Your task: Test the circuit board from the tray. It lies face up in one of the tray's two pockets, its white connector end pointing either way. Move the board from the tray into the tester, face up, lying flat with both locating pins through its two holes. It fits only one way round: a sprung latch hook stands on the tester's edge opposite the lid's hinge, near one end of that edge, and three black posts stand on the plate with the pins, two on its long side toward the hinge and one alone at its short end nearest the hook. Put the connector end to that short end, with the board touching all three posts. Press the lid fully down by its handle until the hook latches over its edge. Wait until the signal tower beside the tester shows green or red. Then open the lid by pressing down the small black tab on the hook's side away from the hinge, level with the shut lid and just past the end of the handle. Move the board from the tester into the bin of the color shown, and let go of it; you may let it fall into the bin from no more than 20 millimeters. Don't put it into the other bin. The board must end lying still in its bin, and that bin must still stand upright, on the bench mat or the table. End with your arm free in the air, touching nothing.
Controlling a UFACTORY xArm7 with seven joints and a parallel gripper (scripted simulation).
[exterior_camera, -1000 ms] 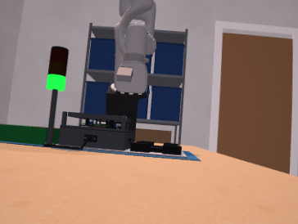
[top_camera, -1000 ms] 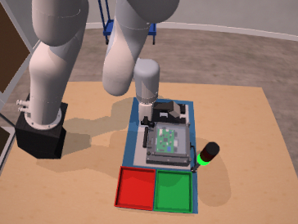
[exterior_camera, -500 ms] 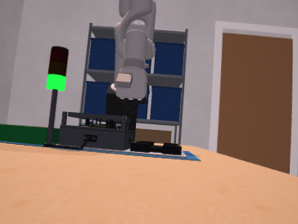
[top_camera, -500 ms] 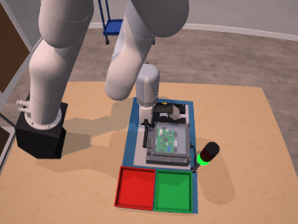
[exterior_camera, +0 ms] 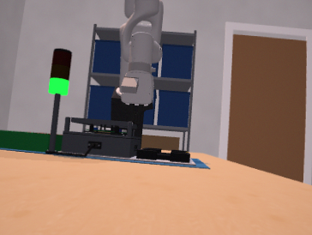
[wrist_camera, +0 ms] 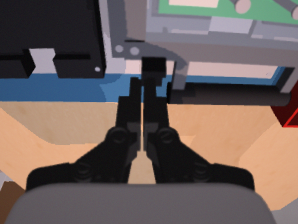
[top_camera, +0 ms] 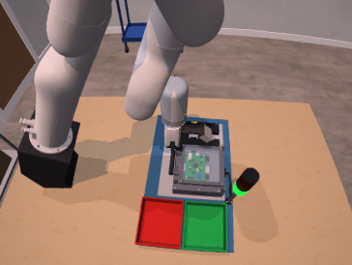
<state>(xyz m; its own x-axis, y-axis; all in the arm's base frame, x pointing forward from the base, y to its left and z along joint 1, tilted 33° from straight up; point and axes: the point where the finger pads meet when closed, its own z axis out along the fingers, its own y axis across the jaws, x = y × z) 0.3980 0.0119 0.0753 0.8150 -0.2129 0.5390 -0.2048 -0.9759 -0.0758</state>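
The latch hook is 2 cm ahead of my hand, 1 cm to the right of it and 2 cm below it. Round my hand: tester's clear lid 7 cm ahead, 8 cm to the right, 2 cm below; tester's plate 7 cm ahead, 8 cm to the right, 4 cm below; green circuit board 7 cm ahead, 8 cm to the right, 4 cm below.
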